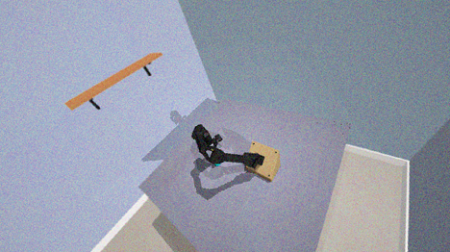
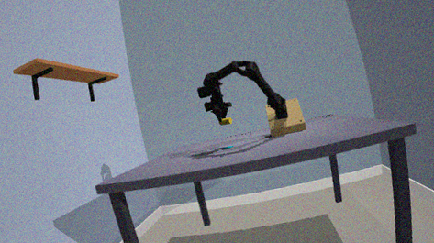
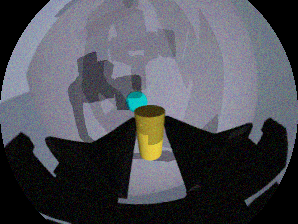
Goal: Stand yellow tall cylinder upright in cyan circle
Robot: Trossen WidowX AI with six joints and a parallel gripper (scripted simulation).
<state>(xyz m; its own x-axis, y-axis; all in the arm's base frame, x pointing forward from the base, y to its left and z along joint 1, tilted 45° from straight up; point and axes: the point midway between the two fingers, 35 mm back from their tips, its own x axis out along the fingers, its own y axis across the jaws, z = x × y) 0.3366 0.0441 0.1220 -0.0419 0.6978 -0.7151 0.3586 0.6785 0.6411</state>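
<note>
The cyan circle is 14 cm below my gripper tip, 3 cm to the left of it and 1 cm behind it. Also, from my gripper tip: yellow cylinder: 2 cm behind, 1 cm to the left.
</note>
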